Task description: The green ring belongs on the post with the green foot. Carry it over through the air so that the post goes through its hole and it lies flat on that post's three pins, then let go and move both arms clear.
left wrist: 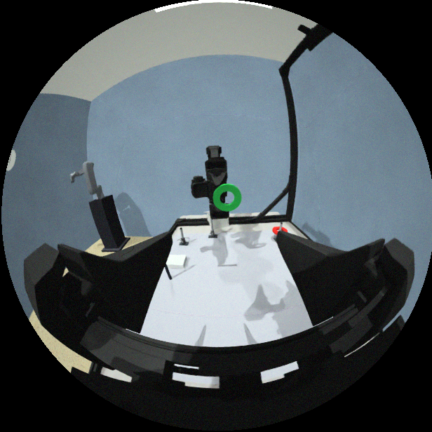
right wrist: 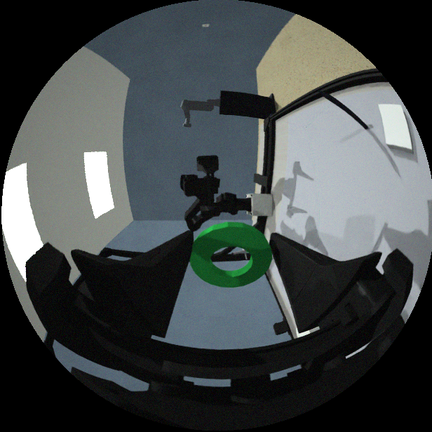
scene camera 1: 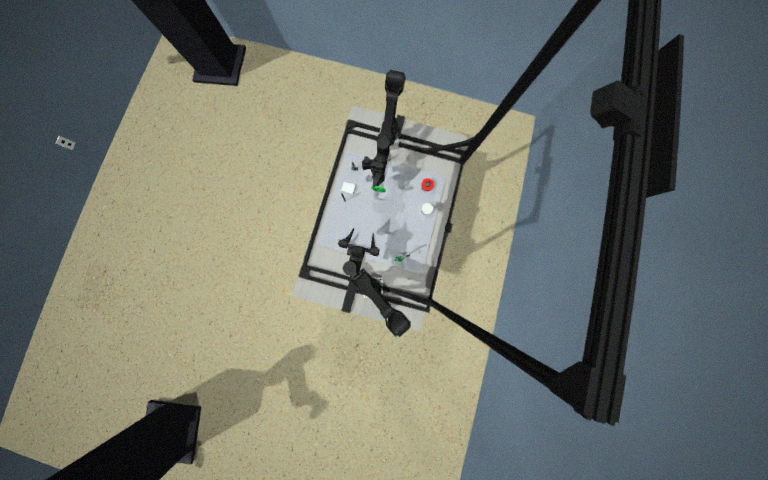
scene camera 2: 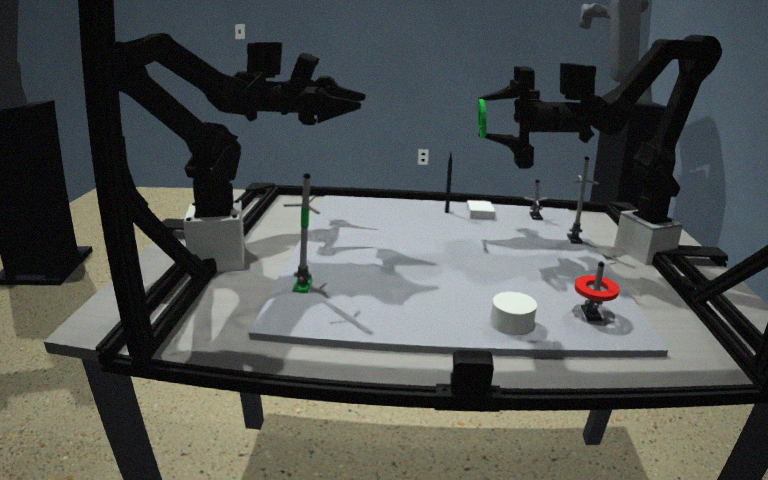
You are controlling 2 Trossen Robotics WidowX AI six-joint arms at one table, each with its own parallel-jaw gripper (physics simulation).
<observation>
The pictures show: my left gripper, my right gripper, a green ring, a red ring and a green-footed post.
My left gripper shows as well in the left wrist view and in the right wrist view. My right gripper is seen too in the left wrist view and in the right wrist view.
</observation>
